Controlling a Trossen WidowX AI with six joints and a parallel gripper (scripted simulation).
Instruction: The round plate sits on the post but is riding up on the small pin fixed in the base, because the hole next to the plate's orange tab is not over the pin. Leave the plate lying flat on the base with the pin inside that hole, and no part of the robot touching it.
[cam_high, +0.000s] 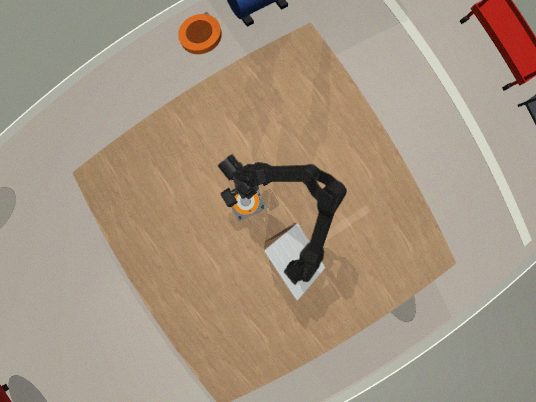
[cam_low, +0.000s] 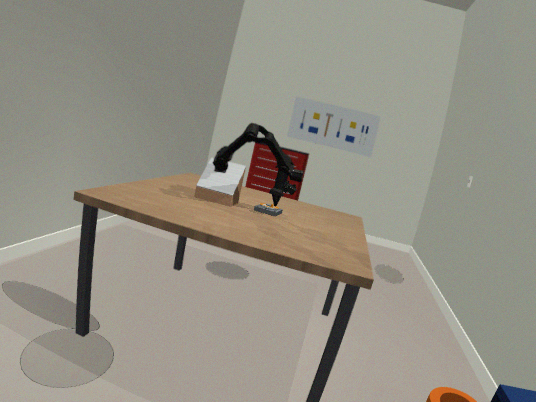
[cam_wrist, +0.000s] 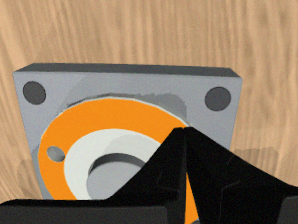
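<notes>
Now: the round plate 2 cm behind my gripper tip, 2 cm to the left of it and 1 cm below it. Round my gripper tip: square grey base 3 cm behind, 4 cm to the left, 2 cm below.
</notes>
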